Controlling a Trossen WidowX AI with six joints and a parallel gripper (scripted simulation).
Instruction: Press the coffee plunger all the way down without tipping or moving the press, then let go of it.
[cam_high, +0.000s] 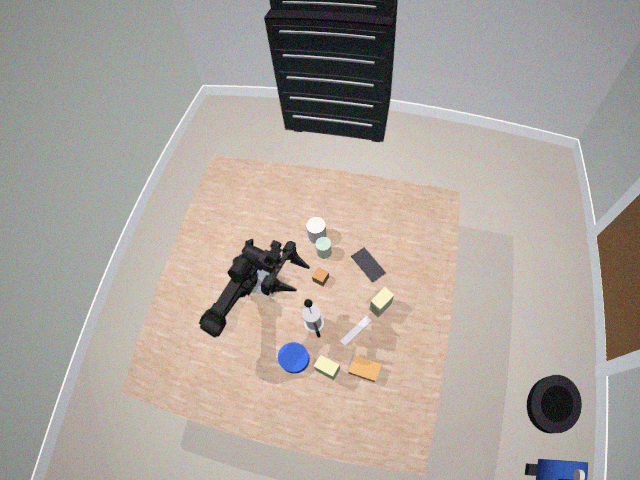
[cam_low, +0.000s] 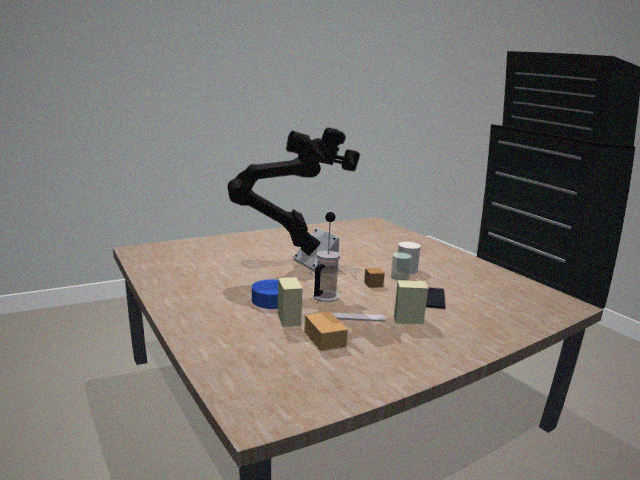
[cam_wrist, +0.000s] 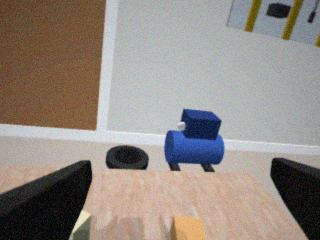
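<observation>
My gripper tip is now 28 cm above the coffee press, 4 cm to the left of it and 2 cm short of it. Round my gripper tip: orange block (38 cm below, 25 cm ahead, 16 cm to the right); then white strip (40 cm below, 18 cm ahead, 1 cm to the right); then blue disc (38 cm below, 19 cm to the right, 2 cm behind).
</observation>
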